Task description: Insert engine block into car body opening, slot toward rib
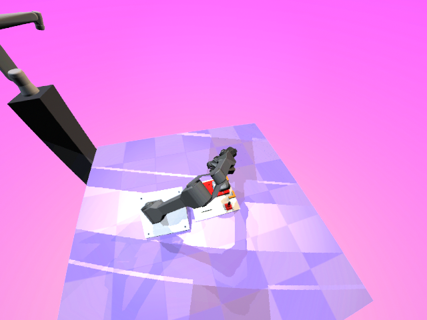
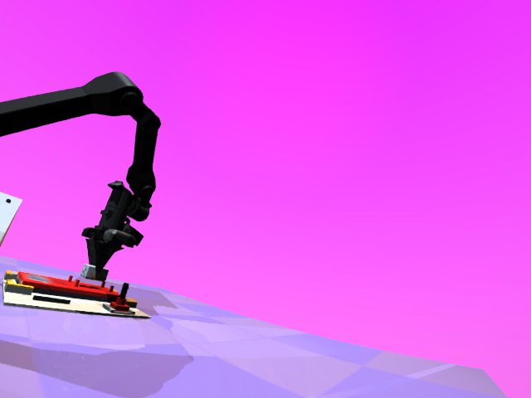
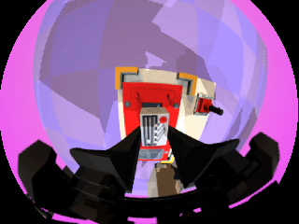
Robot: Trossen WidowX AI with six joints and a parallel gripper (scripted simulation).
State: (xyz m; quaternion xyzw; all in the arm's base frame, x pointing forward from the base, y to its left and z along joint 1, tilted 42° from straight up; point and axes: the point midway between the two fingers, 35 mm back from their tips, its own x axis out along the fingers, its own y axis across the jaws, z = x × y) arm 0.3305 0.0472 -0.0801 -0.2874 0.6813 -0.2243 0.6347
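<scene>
The grey engine block lies 10 mm below my gripper tip.
</scene>
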